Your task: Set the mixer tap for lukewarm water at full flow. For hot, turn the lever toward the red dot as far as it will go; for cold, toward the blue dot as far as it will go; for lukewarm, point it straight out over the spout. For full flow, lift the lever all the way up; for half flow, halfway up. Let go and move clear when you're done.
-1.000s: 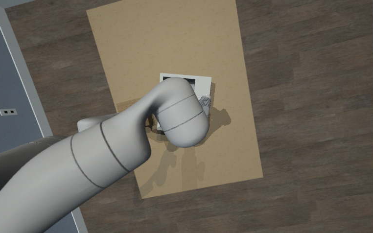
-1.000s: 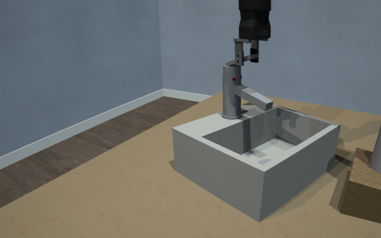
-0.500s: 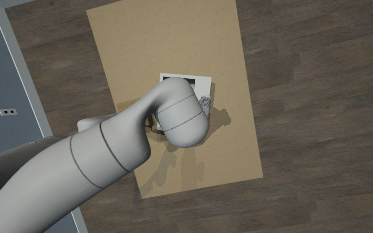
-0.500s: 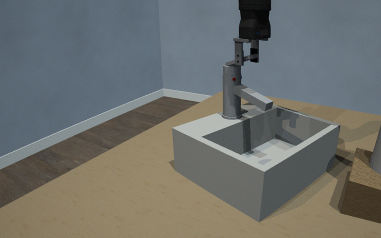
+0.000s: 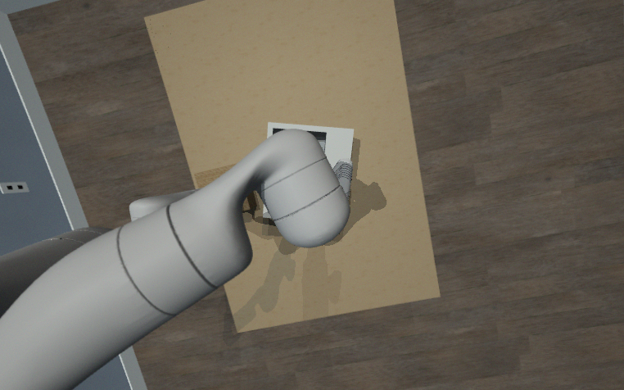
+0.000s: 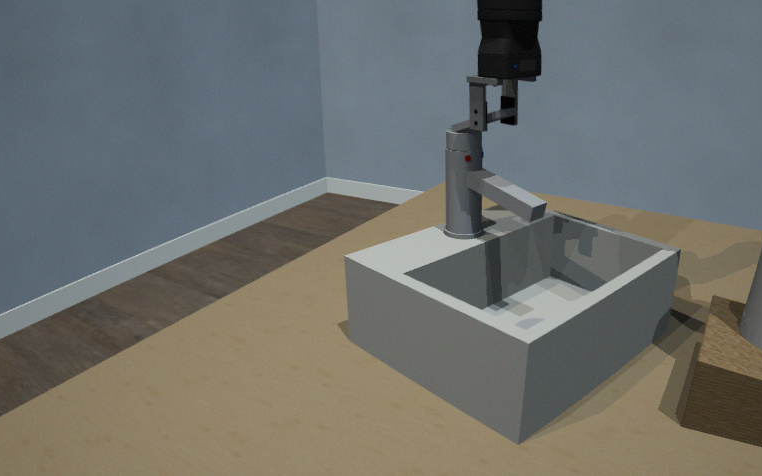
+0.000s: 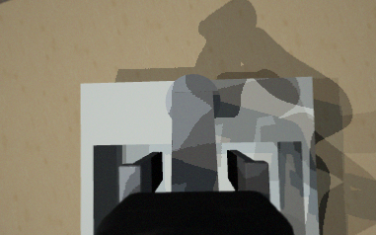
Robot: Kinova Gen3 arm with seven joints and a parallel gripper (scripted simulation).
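Right now the flat lever is 2 cm ahead of my hand, 1 cm to the right of it and 1 cm below it. Round my hand: grey square sink: 25 cm below, 6 cm behind, 2 cm to the left; grey mixer tap: 6 cm below, 3 cm ahead, 1 cm to the right.
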